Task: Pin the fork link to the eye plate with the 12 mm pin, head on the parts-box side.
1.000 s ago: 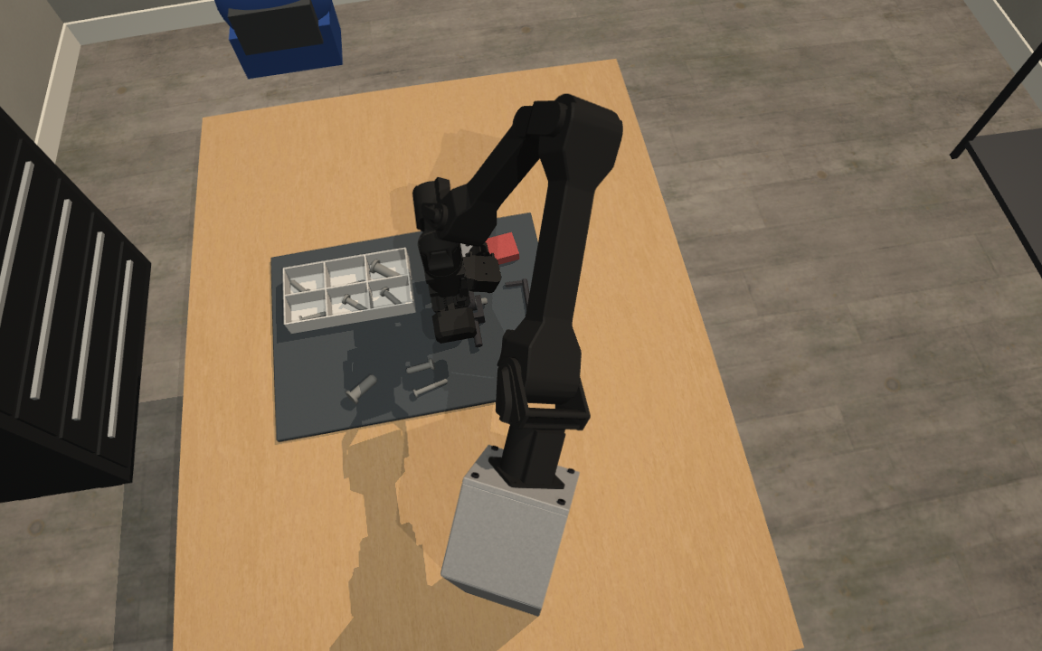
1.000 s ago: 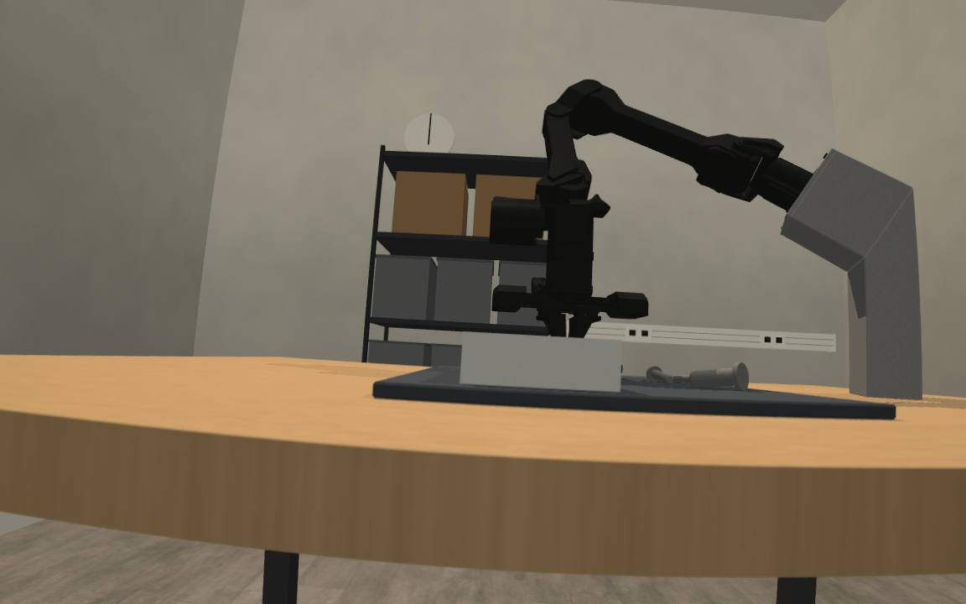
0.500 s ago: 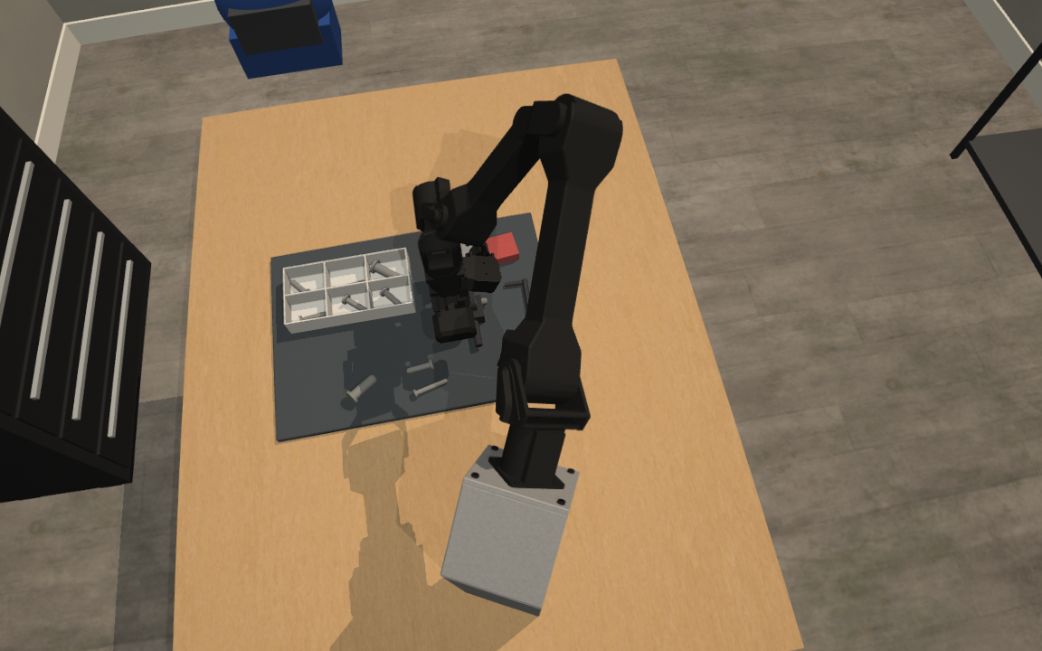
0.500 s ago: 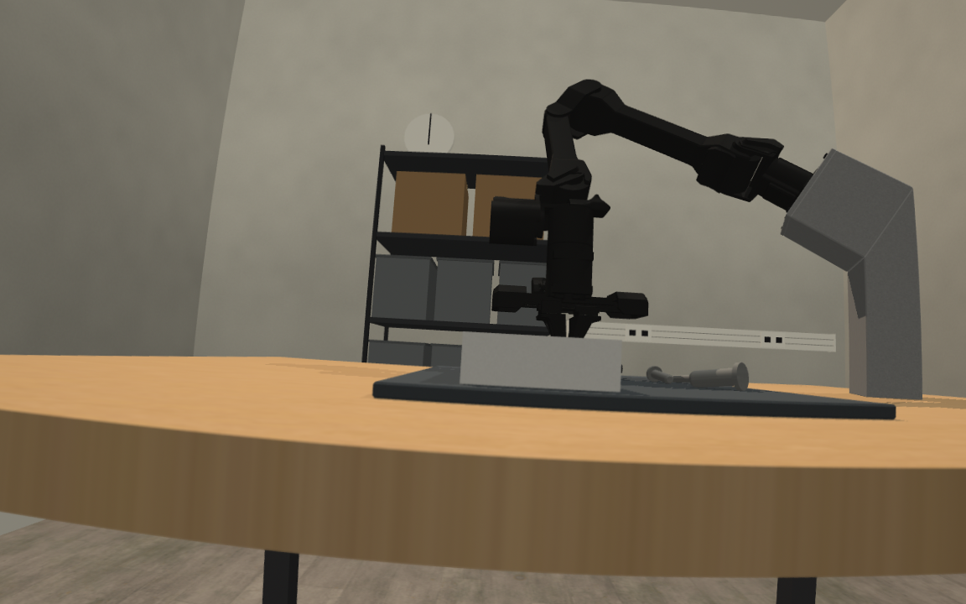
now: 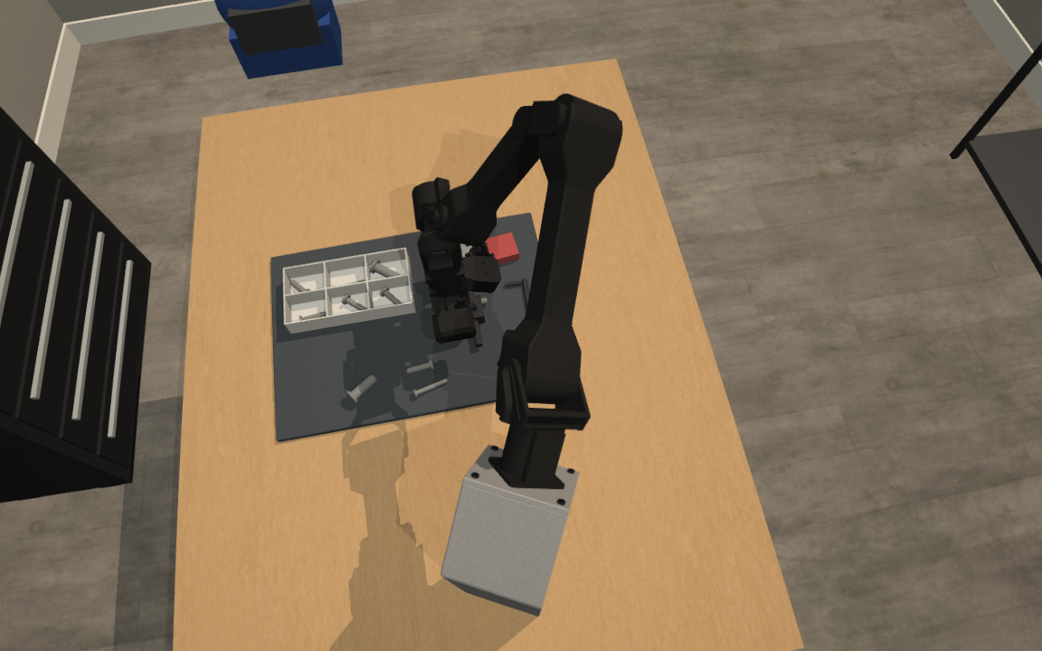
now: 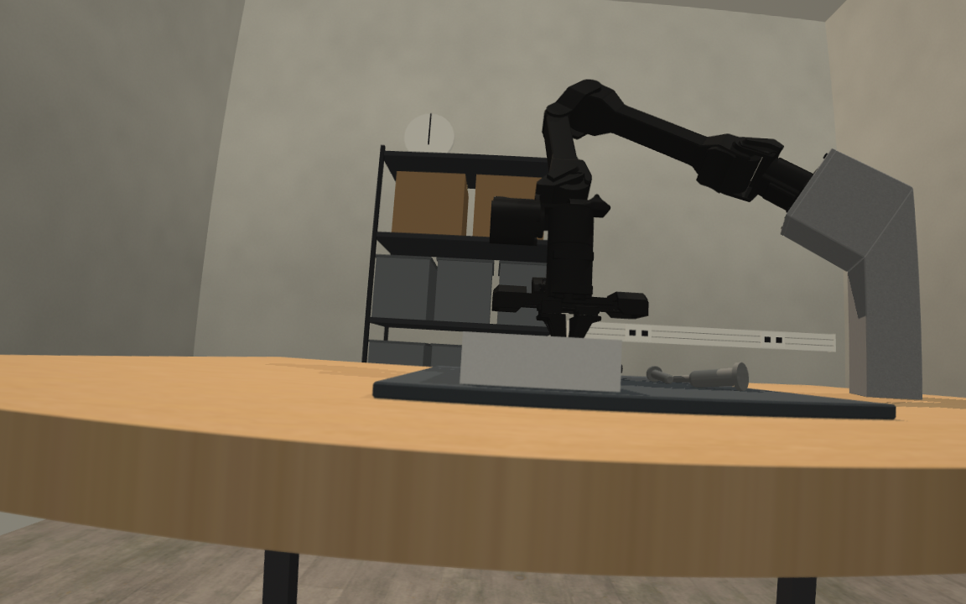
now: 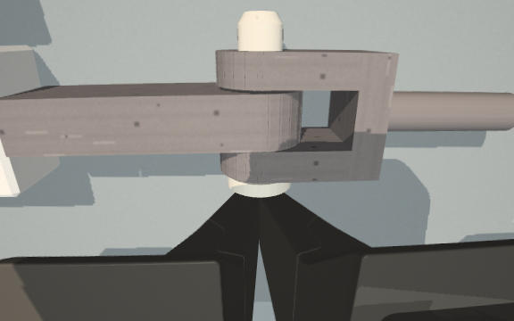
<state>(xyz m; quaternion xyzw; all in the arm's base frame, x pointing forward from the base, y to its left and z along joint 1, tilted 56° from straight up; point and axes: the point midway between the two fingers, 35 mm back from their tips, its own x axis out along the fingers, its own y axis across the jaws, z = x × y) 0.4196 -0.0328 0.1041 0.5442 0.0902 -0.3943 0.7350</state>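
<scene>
My gripper is now 3 cm to the left of the grey eye plate and 3 cm above it. From my hand the other things lie so: long strip 11 cm to the right, 4 cm behind, 3 cm below; dark mat 6 cm to the left, 4 cm below, 3 cm ahead; mount block 7 cm to the right, 7 cm ahead, 2 cm below.
</scene>
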